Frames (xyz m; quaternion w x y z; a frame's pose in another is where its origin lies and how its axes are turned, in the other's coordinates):
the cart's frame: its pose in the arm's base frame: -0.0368 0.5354 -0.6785 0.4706 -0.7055 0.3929 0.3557
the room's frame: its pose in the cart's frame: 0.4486 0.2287 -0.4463 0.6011 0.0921 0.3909 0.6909
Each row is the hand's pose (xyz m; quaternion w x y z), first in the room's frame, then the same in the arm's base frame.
Working: the room's frame: its pose in the arm's base frame: 0.0154 -0.0410 -1.0217 0.0515 0.2483 -0.9403 -0.2270

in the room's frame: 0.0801 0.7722 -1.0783 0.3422 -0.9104 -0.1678 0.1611
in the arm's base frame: -0.1710 0.0844 0.2878 0.1225 -0.1515 -0.1638 -0.9671
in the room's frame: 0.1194 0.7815 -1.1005 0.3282 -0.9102 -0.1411 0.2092
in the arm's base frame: -0.2047 0.0635 0.3112 0.1577 -0.1941 -0.1612 -0.9547
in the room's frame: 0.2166 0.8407 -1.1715 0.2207 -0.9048 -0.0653 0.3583
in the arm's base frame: -0.3008 0.0331 0.3998 0.2560 -0.3435 -0.0945 -0.8986
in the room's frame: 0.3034 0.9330 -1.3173 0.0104 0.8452 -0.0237 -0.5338
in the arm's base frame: -0.3868 0.0034 0.5701 0.3528 -0.5427 0.0703 -0.7590
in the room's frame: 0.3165 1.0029 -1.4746 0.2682 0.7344 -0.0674 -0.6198
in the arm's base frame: -0.3963 -0.0120 0.7418 0.3726 -0.6719 0.2684 -0.5810
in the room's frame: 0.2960 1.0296 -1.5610 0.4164 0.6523 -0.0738 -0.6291
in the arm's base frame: -0.3722 -0.0160 0.8313 0.3527 -0.7117 0.3872 -0.4681
